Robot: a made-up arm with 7 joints.
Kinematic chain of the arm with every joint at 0, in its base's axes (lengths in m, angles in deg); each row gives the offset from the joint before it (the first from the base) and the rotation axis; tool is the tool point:
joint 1: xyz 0 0 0.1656 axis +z
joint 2: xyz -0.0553 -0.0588 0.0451 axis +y
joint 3: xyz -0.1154 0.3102 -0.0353 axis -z
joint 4: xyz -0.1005 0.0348 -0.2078 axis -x
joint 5: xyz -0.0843 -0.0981 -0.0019 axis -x
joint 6: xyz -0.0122 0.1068 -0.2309 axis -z
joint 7: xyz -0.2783 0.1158 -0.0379 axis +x
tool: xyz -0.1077 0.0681 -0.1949
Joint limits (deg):
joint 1: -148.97..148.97
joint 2: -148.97..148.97
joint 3: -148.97..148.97
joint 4: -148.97..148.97
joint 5: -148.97..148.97
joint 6: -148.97..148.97
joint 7: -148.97..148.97
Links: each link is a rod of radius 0.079 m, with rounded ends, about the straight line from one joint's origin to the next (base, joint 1, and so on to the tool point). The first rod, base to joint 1, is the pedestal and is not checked.
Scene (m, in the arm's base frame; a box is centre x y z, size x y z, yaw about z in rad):
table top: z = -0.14
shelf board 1: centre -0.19 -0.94 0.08 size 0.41 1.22 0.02 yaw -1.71
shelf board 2: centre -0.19 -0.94 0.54 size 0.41 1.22 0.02 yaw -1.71
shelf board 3: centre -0.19 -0.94 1 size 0.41 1.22 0.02 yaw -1.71
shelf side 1: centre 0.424 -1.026 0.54 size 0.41 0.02 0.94 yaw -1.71
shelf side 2: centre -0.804 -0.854 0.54 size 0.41 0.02 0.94 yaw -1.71
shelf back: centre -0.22 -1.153 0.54 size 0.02 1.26 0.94 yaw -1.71
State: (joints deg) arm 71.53 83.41 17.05 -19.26 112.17 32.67 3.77
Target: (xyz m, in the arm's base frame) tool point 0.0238 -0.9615 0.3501
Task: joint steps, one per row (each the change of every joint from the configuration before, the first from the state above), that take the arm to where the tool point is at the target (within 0.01 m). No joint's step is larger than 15 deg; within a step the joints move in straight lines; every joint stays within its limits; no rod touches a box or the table.
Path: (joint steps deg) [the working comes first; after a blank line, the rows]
Joints at the target: 71.98 66.38 1.98 -16.19 114.39 43.73 6.63
Straight joint move there: touches shelf board 2.

1: -11.12 -2.32 -0.99 8.23 6.98 2.84 -1.24
2: -11.12 -2.32 -0.98 8.23 6.98 2.83 -1.25
3: -11.12 -2.32 -0.99 8.23 6.97 2.84 -1.24
4: -1.83 -4.28 -4.75 2.38 2.18 11.03 4.39
5: -1.83 -4.28 -4.75 2.38 2.19 11.02 4.40
6: -1.84 -4.28 -4.74 2.38 2.18 11.03 4.40
7: 13.10 0.93 0.71 -9.58 -8.42 -10.18 -2.20
8: 13.11 0.92 0.71 -9.59 -8.42 -10.17 -2.20
9: 13.10 0.92 0.71 -9.59 -8.42 -10.18 -2.20

